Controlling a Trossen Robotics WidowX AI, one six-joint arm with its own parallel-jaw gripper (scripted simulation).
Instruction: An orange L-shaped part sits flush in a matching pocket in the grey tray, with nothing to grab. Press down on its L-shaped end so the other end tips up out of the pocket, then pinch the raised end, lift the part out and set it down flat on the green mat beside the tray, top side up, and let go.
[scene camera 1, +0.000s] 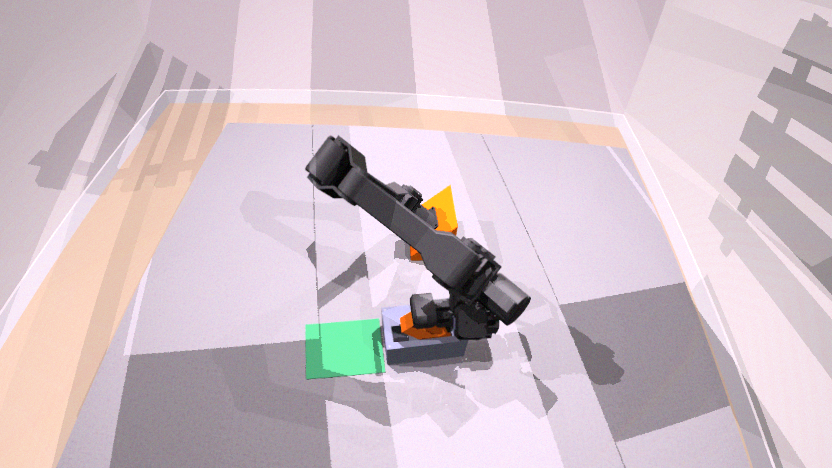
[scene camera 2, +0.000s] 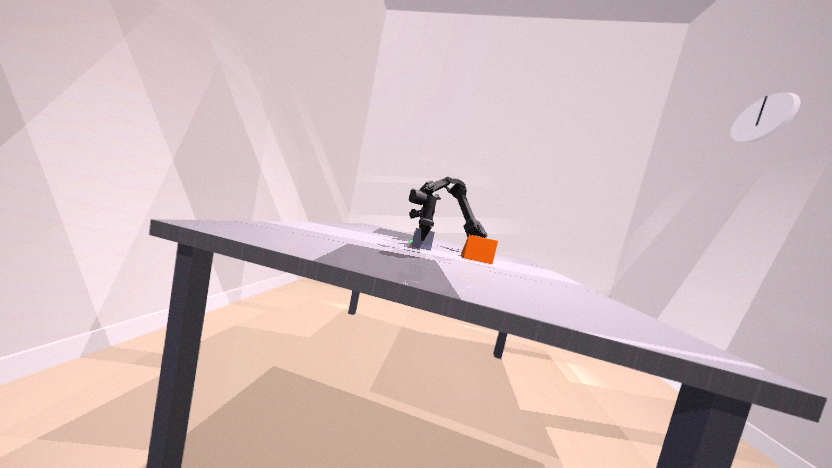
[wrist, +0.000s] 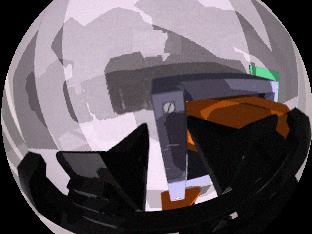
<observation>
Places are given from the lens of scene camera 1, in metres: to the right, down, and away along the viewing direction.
gripper (scene camera 1: 458, 329): 0.08, 0.18, 0.85
green mat (scene camera 1: 347, 348): -0.13, 0.22, 0.85
</observation>
